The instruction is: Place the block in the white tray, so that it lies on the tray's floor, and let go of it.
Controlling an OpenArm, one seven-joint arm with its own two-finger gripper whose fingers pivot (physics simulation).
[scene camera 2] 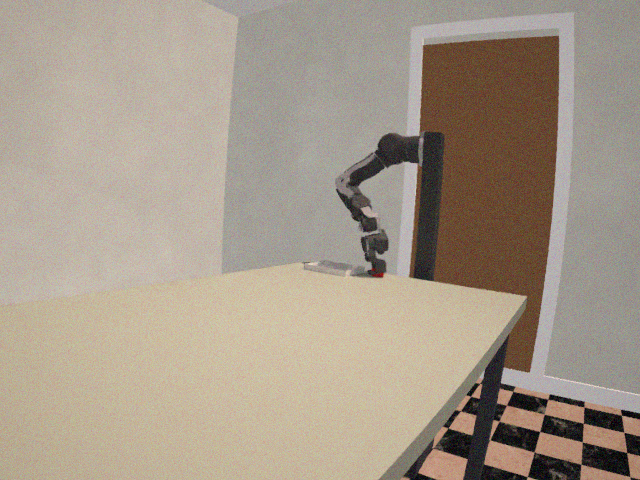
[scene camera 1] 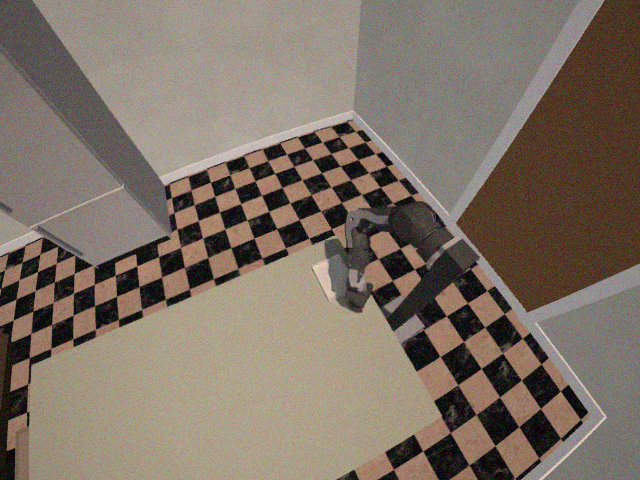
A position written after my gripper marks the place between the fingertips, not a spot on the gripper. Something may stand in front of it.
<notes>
I see my gripper (scene camera 2: 377,273), a white tray (scene camera 1: 332,274) and a dark arm post (scene camera 1: 455,260).
</notes>
